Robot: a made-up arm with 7 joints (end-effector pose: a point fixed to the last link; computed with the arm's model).
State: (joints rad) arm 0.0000 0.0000 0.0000 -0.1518 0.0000 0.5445 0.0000
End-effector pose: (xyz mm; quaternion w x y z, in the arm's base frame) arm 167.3 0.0 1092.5 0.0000 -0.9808 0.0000 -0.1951
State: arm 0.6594 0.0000 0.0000 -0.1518 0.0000 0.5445 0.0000
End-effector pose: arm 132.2 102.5 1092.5 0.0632 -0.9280 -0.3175 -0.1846
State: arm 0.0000 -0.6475 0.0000 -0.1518 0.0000 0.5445 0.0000
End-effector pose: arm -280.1 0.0 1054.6 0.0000 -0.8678 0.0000 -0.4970
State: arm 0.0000 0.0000 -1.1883 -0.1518 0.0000 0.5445 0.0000
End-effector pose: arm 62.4 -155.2 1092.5 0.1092 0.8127 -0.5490 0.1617
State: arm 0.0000 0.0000 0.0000 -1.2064 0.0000 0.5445 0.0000
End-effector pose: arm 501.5 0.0 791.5 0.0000 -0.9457 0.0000 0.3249
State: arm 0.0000 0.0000 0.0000 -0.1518 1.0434 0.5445 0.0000
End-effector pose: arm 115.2 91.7 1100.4 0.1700 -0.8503 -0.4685 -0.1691
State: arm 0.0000 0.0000 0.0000 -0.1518 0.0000 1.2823 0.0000
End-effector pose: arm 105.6 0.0 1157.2 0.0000 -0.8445 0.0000 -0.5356
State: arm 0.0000 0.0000 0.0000 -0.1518 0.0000 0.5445 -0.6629
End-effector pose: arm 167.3 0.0 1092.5 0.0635 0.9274 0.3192 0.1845
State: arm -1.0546 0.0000 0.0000 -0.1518 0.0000 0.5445 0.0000
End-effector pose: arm 82.6 -145.5 1092.5 0.0982 0.8476 -0.4935 0.1686
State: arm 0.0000 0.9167 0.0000 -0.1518 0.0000 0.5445 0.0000
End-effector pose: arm 645.8 0.0 691.3 0.0000 -0.9659 0.0000 0.2590
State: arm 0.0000 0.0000 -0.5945 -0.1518 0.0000 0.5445 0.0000
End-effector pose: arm 138.6 -93.7 1092.5 0.0571 0.9378 -0.2873 0.1865
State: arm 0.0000 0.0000 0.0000 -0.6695 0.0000 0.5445 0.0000
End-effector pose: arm 371.8 0.0 990.0 0.0000 -0.9980 0.0000 0.0625
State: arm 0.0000 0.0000 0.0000 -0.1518 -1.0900 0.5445 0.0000
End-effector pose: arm 110.9 -94.0 1101.1 0.1769 0.8387 -0.4873 0.1668
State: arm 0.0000 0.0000 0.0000 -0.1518 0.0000 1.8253 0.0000
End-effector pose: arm 40.0 0.0 1168.4 0.0000 -0.6699 0.0000 -0.7425
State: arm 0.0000 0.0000 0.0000 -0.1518 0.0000 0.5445 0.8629
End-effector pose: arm 167.3 0.0 1092.5 0.0816 -0.8909 0.4102 -0.1772
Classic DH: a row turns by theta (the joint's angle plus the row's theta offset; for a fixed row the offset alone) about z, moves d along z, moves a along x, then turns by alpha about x. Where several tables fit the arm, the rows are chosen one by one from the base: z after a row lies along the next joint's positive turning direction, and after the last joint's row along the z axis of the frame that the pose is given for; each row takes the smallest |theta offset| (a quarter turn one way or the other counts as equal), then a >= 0, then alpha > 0; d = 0 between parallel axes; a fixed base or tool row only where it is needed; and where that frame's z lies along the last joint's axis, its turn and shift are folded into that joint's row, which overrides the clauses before.
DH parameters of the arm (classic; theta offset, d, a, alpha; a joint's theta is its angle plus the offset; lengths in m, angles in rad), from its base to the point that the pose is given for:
joint 1: 0 0.407 0 -1.5708
joint 2: 0 0 0 1.5708
joint 3: 0 0.248 0.076 1.5708
joint 4: 0 0 -0.082 -1.5708
joint 5: 0 0.382 0 1.5708
joint 6: 0 0 0.124 1.5708
joint 7: 0 0 0 0

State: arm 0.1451 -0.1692 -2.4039 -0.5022 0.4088 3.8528 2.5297
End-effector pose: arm -173.2 -47.3 978.0 0.2827 0.0861 -0.1671 -0.9406
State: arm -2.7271 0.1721 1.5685 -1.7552 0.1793 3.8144 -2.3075
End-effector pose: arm 90.4 -406.0 765.0 0.8443 0.5123 0.1446 -0.0620
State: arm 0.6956 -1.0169 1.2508 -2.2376 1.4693 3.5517 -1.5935
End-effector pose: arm -199.6 275.6 665.0 0.1096 -0.2239 -0.5752 -0.7791
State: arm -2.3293 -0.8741 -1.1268 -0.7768 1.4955 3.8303 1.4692
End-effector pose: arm 96.1 456.3 753.0 0.1135 -0.1457 0.6537 0.7339
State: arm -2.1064 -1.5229 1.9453 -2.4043 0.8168 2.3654 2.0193
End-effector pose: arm 419.2 -245.8 285.3 0.3255 0.1294 -0.8739 0.3369
